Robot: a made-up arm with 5 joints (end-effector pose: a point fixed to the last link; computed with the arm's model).
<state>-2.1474 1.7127 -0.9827 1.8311 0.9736</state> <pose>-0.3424 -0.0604 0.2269 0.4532 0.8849 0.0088 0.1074</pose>
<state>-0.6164 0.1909 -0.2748 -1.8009 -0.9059</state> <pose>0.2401 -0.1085 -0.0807 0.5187 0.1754 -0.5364 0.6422</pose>
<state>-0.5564 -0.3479 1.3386 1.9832 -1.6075</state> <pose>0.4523 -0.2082 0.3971 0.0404 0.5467 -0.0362 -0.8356</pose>
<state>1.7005 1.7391 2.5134 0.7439 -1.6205</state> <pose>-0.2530 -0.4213 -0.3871 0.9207 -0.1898 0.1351 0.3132</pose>
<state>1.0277 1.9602 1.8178 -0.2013 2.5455</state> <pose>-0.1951 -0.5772 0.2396 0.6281 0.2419 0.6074 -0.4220</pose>
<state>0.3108 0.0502 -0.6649 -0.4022 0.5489</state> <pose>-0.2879 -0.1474 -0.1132 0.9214 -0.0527 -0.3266 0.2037</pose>
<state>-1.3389 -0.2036 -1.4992 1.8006 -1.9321</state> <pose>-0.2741 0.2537 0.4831 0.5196 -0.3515 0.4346 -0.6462</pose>
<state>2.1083 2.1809 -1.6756 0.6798 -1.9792</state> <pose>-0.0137 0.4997 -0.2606 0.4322 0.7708 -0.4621 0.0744</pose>
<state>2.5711 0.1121 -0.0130 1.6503 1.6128</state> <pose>0.0871 -0.1682 -0.0910 0.6399 0.3268 -0.3498 0.6011</pose>
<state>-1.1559 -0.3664 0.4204 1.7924 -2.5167</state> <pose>0.3044 0.1414 0.1760 0.2728 0.3964 -0.3786 -0.7906</pose>
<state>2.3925 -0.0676 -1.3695 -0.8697 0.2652</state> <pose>-0.2801 0.4480 0.1086 0.0966 0.7621 -0.6203 -0.1584</pose>
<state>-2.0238 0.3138 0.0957 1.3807 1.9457</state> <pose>-0.0153 0.2492 -0.0236 0.3131 0.8018 -0.5063 0.0515</pose>
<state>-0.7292 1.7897 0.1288 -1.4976 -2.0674</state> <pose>0.1633 0.2818 0.4133 0.0628 0.0377 0.2336 -0.9696</pose>
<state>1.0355 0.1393 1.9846 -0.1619 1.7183</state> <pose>0.4391 -0.1235 -0.0908 0.5062 -0.1899 0.8057 -0.2418</pose>
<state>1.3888 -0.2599 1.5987 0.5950 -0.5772</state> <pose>0.3199 0.0428 0.0290 0.2523 0.5943 0.5446 -0.5354</pose>
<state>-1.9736 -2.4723 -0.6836 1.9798 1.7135</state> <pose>0.0229 -0.2344 0.1651 0.2333 0.5309 0.7829 0.2254</pose>
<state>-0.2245 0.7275 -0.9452 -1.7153 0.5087</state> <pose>0.1040 -0.0931 -0.1081 0.3619 0.0922 -0.8849 0.2783</pose>
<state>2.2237 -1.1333 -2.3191 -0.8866 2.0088</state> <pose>-0.3608 0.4387 -0.3510 0.3112 0.8143 -0.4423 -0.2109</pose>
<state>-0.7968 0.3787 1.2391 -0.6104 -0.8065</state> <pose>0.3558 -0.1907 0.1256 0.7169 -0.0636 -0.6832 -0.1235</pose>
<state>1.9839 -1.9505 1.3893 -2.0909 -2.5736</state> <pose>-0.5232 0.6247 -0.1903 0.0605 -0.9571 -0.0293 -0.2820</pose>
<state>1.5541 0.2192 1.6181 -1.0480 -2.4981</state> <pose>0.4813 0.2195 -0.2192 0.0171 0.6277 -0.6651 -0.4042</pose>
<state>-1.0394 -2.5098 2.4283 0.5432 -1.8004</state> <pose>-0.5188 -0.5098 0.3375 0.3040 -0.7184 -0.4611 -0.4229</pose>
